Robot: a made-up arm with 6 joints. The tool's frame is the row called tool. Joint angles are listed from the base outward.
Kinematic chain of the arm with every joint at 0, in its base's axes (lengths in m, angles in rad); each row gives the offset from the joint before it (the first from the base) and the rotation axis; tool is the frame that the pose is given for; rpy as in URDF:
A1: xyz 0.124 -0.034 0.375 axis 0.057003 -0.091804 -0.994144
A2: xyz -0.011 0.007 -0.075 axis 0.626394 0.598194 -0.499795
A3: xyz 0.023 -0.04 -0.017 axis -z
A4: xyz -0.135 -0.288 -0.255 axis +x
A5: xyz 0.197 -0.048 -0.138 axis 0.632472 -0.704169 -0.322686
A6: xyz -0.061 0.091 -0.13 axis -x
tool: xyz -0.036 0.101 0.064 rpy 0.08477 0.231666 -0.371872
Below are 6 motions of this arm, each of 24 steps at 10 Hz.
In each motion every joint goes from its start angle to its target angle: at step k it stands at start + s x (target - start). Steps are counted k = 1, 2, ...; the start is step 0. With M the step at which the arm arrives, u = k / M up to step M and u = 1 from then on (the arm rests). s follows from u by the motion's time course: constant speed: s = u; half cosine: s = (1 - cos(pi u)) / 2; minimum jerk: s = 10 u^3 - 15 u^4 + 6 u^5.
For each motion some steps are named. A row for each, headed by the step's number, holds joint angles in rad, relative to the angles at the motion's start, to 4 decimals.
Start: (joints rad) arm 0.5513 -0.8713 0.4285 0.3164 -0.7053 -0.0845
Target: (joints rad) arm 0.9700 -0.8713 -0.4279 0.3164 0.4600 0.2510
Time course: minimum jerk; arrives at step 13
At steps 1, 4, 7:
1: 0.0017 0.0000 -0.0035 0.0000 0.0047 0.0014
4: 0.0726 0.0000 -0.1485 0.0000 0.2021 0.0582
7: 0.2394 0.0000 -0.4897 0.0000 0.6664 0.1918

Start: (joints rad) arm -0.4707 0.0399 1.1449 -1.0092 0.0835 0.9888
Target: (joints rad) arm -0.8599 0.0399 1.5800 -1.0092 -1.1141 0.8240
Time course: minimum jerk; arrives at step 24
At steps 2, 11, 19, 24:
2: -0.0020 0.0000 0.0022 0.0000 -0.0061 -0.0008
11: -0.1643 0.0000 0.1837 0.0000 -0.5057 -0.0696
19: -0.3641 0.0000 0.4070 0.0000 -1.1203 -0.1542
24: -0.3892 0.0000 0.4351 0.0000 -1.1976 -0.1648

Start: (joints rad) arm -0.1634 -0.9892 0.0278 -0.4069 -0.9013 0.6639
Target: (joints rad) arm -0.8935 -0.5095 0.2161 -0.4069 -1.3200 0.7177
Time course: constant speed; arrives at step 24
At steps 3, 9, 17, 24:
3: -0.0913 0.0600 0.0235 0.0000 -0.0523 0.0067
9: -0.2738 0.1799 0.0706 0.0000 -0.1570 0.0202
17: -0.5172 0.3398 0.1334 0.0000 -0.2966 0.0381
24: -0.7301 0.4797 0.1883 0.0000 -0.4187 0.0538

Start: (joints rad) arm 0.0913 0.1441 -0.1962 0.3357 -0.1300 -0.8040
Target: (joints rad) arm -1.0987 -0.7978 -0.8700 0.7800 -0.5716 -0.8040
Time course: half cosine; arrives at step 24
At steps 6, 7, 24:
6: -0.1743 -0.1379 -0.0987 0.0651 -0.0647 0.0000
7: -0.2328 -0.1843 -0.1318 0.0869 -0.0864 0.0000
24: -1.1900 -0.9419 -0.6738 0.4443 -0.4416 0.0000

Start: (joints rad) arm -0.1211 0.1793 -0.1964 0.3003 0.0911 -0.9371
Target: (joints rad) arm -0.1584 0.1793 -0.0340 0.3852 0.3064 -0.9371
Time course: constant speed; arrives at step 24
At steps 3, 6, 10, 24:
3: -0.0047 0.0000 0.0203 0.0106 0.0269 0.0000
6: -0.0093 0.0000 0.0406 0.0212 0.0538 0.0000
10: -0.0155 0.0000 0.0677 0.0354 0.0897 0.0000
24: -0.0373 0.0000 0.1624 0.0849 0.2153 0.0000

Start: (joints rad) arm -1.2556 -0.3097 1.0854 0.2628 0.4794 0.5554
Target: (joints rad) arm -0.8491 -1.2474 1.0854 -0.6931 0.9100 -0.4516
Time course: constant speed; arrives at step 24
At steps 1, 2, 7, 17, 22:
1: 0.0169 -0.0391 0.0000 -0.0398 0.0179 -0.0420
2: 0.0339 -0.0781 0.0000 -0.0797 0.0359 -0.0839
7: 0.1186 -0.2735 0.0000 -0.2788 0.1256 -0.2937
17: 0.2879 -0.6642 0.0000 -0.6771 0.3050 -0.7133
22: 0.3726 -0.8596 0.0000 -0.8762 0.3947 -0.9231

